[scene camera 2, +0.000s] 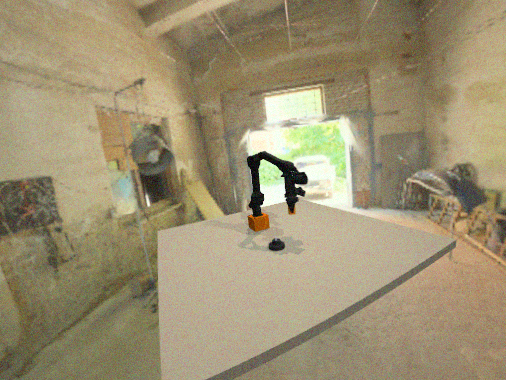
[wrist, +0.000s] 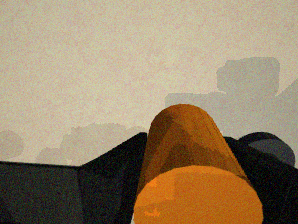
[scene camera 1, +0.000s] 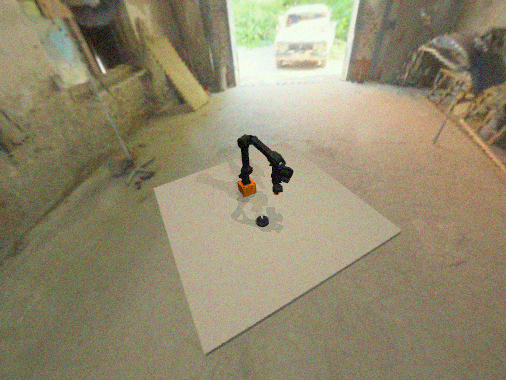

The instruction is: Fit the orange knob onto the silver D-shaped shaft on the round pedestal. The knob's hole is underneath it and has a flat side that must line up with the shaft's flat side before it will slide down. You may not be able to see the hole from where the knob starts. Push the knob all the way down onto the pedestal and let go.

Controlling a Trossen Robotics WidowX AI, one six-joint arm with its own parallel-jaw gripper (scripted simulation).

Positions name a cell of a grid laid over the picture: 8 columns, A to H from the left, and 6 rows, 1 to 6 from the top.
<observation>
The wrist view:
gripper: E4
orange knob: F5, held by the gripper
round black pedestal: H4
</observation>
